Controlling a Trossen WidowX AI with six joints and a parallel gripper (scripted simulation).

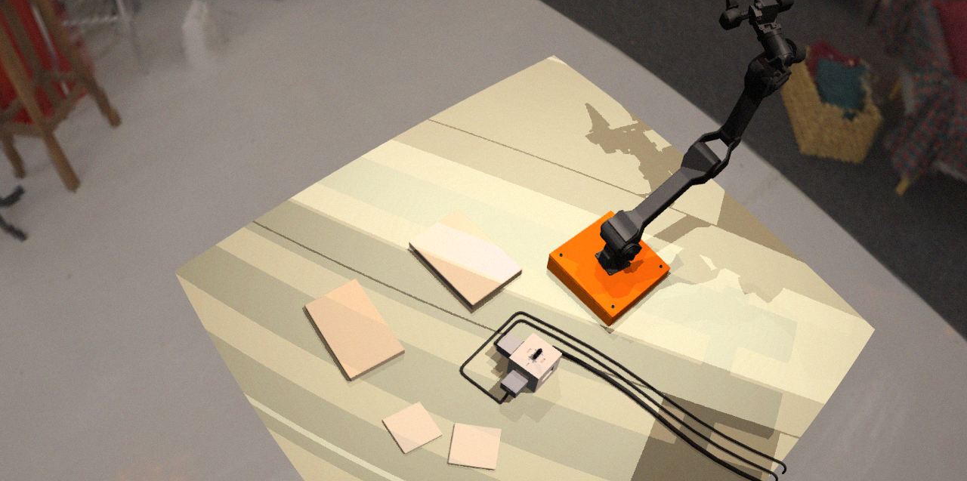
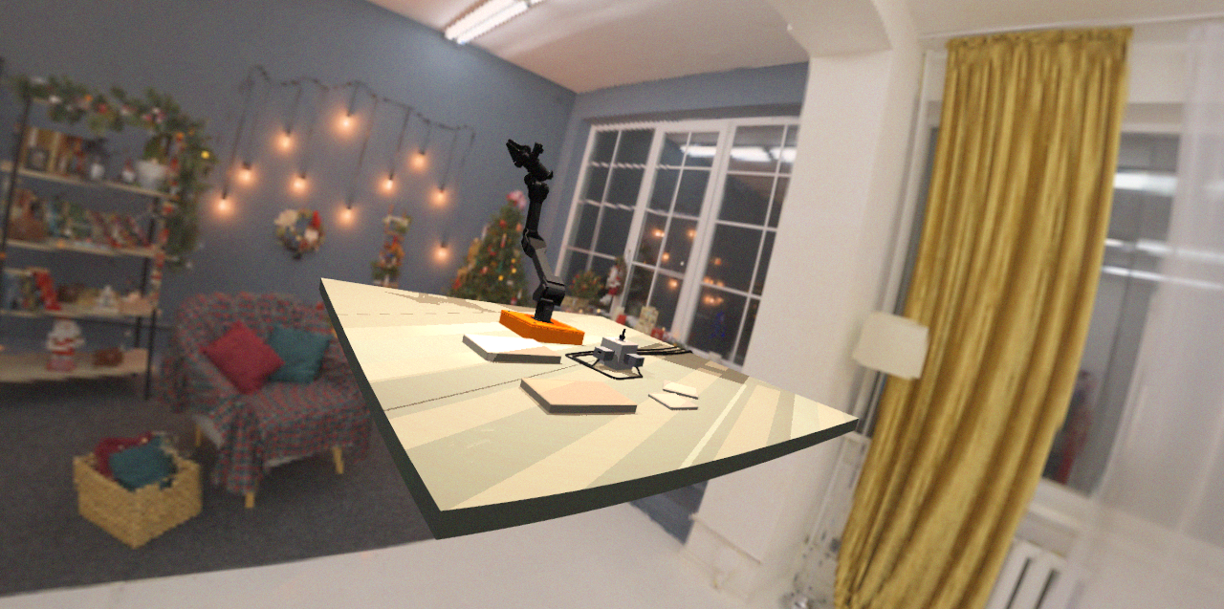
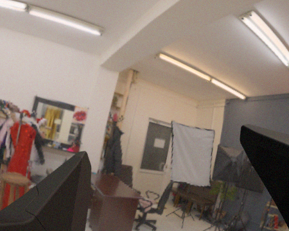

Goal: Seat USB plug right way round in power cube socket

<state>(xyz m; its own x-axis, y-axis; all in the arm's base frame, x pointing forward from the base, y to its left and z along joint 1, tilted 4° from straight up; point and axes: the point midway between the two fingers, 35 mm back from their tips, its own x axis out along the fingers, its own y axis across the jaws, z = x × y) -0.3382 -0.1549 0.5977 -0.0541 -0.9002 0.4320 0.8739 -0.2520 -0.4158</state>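
Now: gripper tip 660 mm short of the dark USB plug, 300 mm to the right of it and 550 mm above it.
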